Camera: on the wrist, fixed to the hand. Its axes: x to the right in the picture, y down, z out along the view.
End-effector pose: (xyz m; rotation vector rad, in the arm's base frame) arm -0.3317 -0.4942 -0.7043 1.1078 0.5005 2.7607
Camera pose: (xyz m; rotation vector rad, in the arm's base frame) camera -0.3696 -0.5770 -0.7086 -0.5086 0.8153 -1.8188
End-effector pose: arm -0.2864 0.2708 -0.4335 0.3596 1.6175 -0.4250
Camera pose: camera -0.2951 0.3613 -0.4396 1.1270 1.2534 1.2238
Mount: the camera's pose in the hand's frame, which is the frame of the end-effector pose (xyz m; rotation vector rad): 0.0051 0.0758 -0.0503 -0.5231 0.3330 1.5221
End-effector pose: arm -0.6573 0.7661 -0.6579 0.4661 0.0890 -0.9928
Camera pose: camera -0.5852 0.8177 -0.6789 0.1035 0.2343 0.6104
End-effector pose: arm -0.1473 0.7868 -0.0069 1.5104 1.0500 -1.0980
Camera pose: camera -0.0658 0.8237 0.0106 1.4818 0.1090 0.4673
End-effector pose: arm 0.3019 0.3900 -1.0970 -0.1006 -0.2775 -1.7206
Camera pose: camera 0.3799 0.3621 -1.1348 -0.3051 0.4431 -0.2298
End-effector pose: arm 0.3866 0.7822 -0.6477 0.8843 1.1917 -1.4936
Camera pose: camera 0.4570 0.8276 -0.6836 1.2115 0.6611 0.1845
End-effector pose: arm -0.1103 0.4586 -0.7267 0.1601 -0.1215 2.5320
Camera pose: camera -0.1621 0.4054 -0.7796 0.5014 0.6255 -2.1213
